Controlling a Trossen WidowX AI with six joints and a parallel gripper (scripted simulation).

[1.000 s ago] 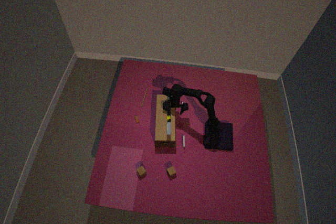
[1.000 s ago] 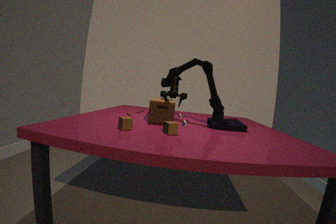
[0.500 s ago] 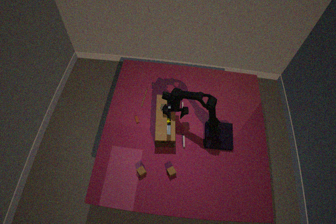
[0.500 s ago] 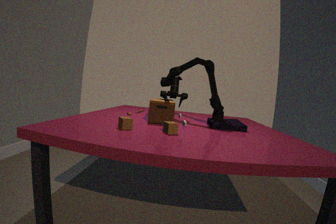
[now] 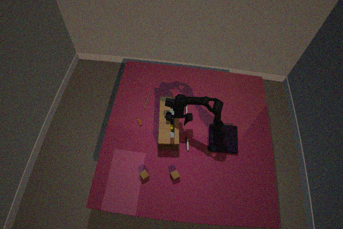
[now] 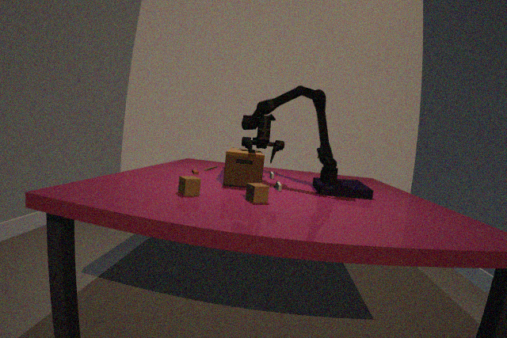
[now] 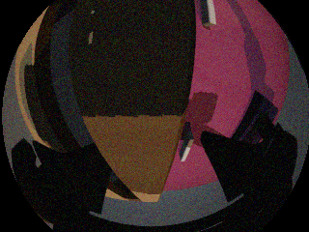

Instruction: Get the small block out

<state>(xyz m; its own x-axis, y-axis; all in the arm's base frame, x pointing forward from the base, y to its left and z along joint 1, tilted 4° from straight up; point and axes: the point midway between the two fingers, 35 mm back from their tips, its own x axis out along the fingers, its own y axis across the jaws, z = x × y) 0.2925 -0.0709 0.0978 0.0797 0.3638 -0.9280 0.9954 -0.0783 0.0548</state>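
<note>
My gripper tip is now 50 mm short of the yellow block and 20 mm to the right of it. Round my gripper tip: thin stick: 290 mm to the right, 230 mm ahead, 80 mm below; tan box: 30 mm to the right, 30 mm ahead, 20 mm below.
</note>
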